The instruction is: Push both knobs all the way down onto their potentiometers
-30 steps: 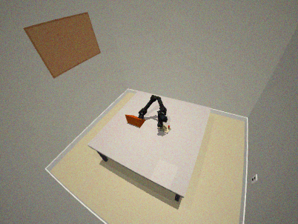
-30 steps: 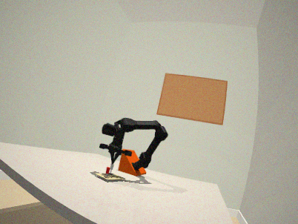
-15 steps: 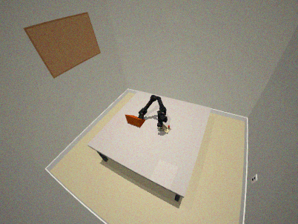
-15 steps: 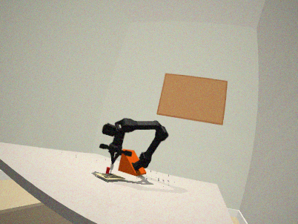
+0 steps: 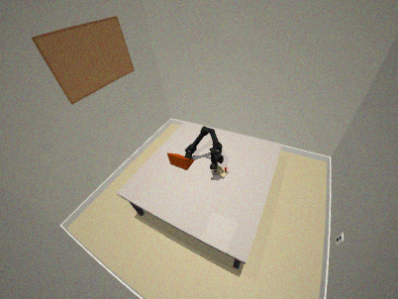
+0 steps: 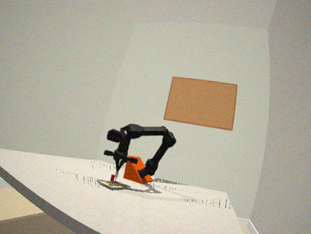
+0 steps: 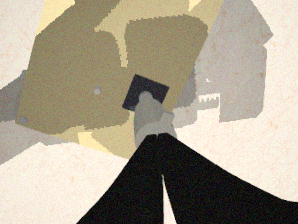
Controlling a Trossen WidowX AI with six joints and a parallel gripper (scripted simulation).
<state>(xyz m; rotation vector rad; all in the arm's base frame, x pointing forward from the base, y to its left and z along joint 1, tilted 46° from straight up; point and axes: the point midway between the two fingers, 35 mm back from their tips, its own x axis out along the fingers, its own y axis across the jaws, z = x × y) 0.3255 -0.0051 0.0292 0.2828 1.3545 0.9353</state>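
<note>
Right now my gripper tip is 9 cm short of the red knob, 4 cm to the right of it and 2 cm above it.
</note>
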